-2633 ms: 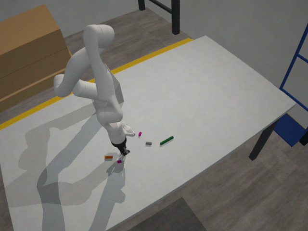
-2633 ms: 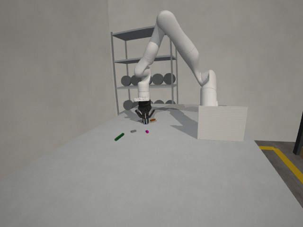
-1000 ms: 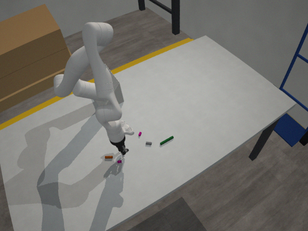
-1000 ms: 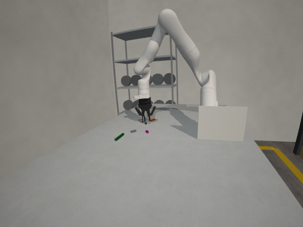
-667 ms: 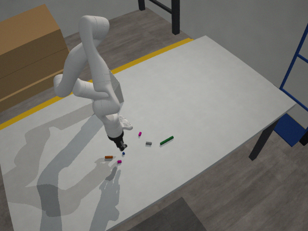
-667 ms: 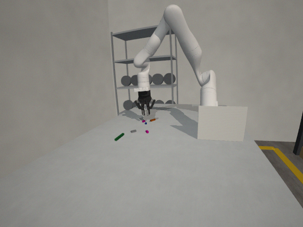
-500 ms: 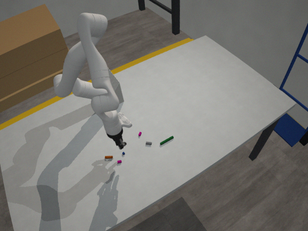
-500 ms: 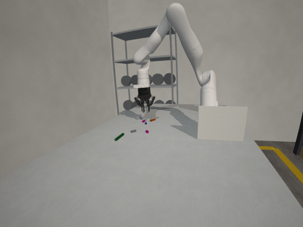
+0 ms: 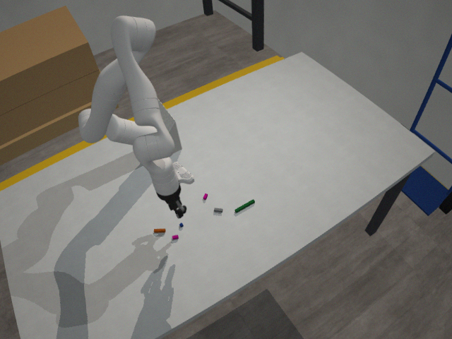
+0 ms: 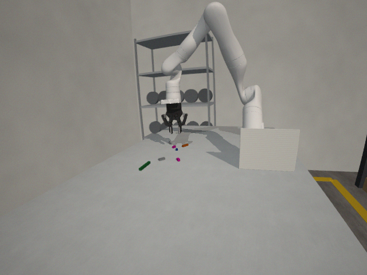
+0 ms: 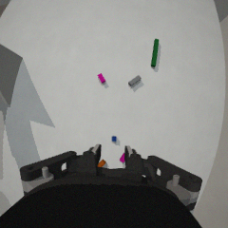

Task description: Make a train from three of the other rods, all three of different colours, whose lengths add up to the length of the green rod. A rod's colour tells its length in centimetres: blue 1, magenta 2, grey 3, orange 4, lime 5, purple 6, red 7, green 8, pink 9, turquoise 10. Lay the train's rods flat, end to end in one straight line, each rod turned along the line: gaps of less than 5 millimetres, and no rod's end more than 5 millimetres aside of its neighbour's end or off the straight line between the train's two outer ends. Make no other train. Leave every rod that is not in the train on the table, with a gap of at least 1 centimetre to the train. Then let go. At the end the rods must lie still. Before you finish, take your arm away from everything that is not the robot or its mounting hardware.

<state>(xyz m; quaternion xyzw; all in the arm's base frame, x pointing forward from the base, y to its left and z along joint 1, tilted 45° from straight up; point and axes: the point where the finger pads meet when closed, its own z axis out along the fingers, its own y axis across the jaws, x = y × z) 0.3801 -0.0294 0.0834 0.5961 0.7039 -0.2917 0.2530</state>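
The grey rod lies 20 mm ahead of my hand, 140 mm to the left of it and 100 mm below it. Also, from my hand: blue rod 100 mm below; orange rod 20 mm behind, 80 mm to the right, 100 mm below; green rod 60 mm ahead, 230 mm to the left, 100 mm below.
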